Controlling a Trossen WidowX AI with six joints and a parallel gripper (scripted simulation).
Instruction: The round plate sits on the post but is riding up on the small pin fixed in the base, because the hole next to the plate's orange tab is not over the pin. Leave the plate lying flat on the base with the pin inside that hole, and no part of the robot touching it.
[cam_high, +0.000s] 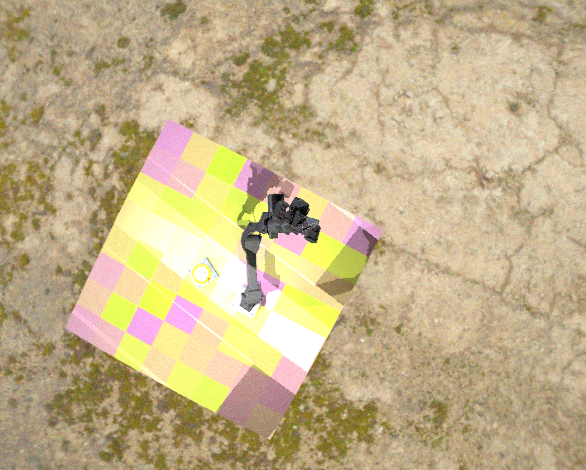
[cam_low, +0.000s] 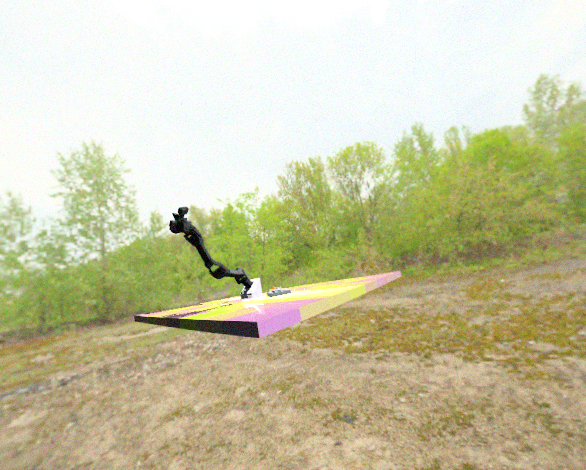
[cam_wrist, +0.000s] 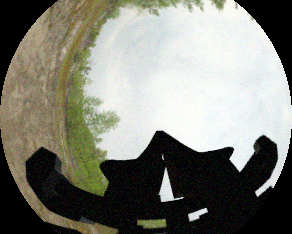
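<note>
Right now the grey base is 58 cm below my gripper tip, 49 cm to the left of it and 33 cm ahead of it.
</note>
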